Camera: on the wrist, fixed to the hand. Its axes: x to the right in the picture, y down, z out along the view.
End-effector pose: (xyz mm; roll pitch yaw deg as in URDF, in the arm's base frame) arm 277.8 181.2 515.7 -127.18 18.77 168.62
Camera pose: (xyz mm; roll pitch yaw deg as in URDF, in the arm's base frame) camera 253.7 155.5 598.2 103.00 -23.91 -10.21
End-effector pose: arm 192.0 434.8 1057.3 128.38 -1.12 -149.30
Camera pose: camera 236.7 375.3 1007.2 -152.24 1.36 25.45
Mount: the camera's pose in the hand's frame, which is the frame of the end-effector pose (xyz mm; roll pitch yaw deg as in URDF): -9.0 -85.1 -27.0 -23.63 3.96 -176.54
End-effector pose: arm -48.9 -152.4 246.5 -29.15 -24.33 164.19
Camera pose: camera -10.1 -72.5 259.1 7.74 26.01 -10.30
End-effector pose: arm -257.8 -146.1 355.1 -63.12 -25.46 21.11
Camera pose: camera -268.4 -217.2 408.7 41.71 24.07 -153.31
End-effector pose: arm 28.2 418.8 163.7 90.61 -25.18 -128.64
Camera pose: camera 32.6 379.6 83.1 -116.42 28.52 46.81
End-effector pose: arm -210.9 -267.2 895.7 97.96 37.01 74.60
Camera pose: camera -262.8 -310.6 836.8 -118.62 -34.02 -110.71
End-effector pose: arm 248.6 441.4 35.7 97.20 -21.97 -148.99
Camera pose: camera 249.1 398.0 -42.8 -122.86 24.83 26.20
